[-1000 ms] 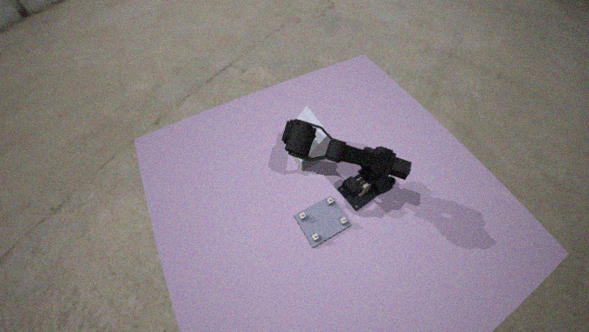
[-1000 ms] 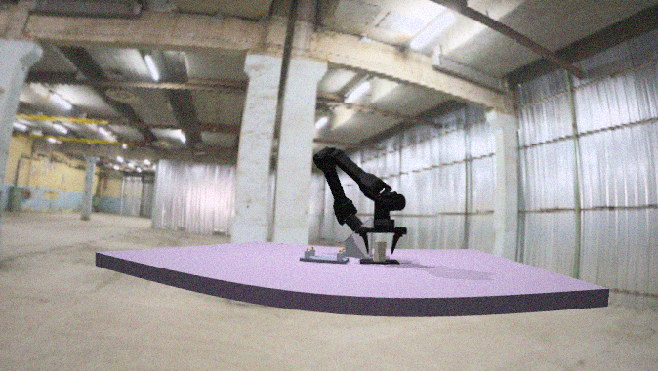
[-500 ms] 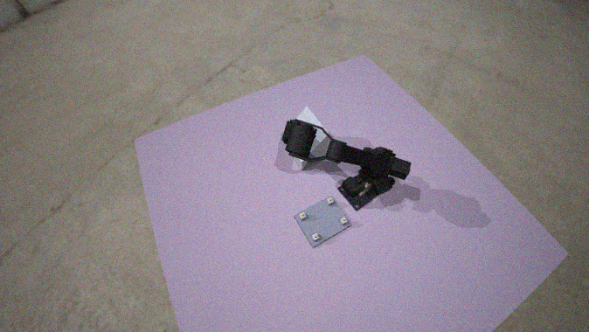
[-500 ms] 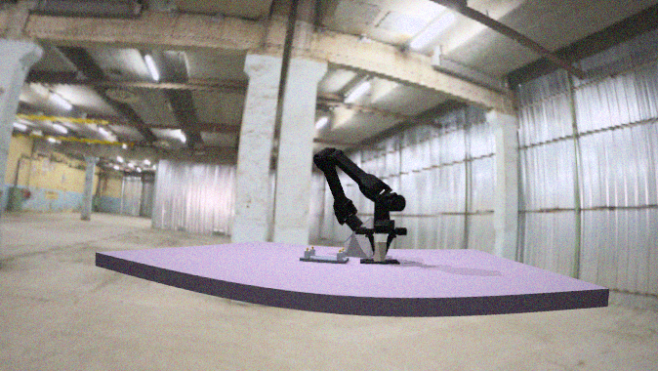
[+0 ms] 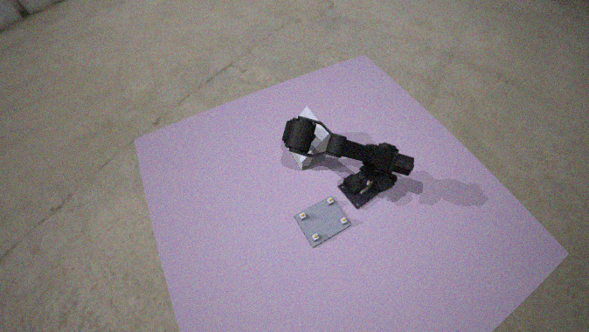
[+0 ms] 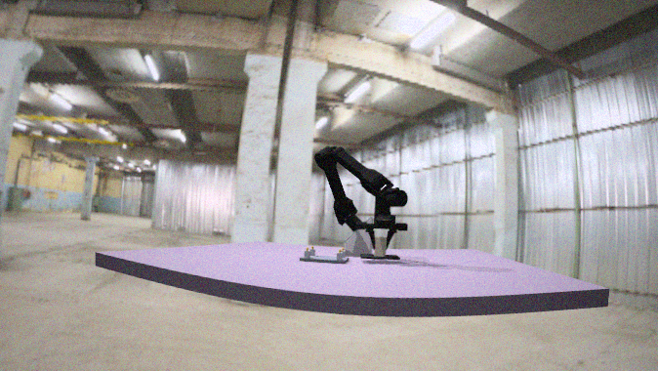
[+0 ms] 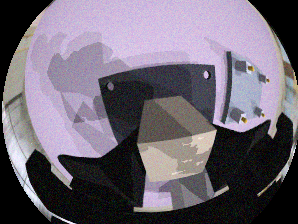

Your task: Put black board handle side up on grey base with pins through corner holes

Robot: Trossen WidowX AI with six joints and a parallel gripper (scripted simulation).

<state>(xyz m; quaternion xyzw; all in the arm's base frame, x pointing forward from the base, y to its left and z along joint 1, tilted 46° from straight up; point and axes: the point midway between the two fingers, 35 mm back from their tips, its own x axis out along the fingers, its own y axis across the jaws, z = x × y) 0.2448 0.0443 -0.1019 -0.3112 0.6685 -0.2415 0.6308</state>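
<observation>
Now: the grey base 30 mm ahead of my gripper tip, 190 mm to the right of it and 40 mm below it. From my gripper tip the other things lie so: flat black board 10 mm below.
</observation>
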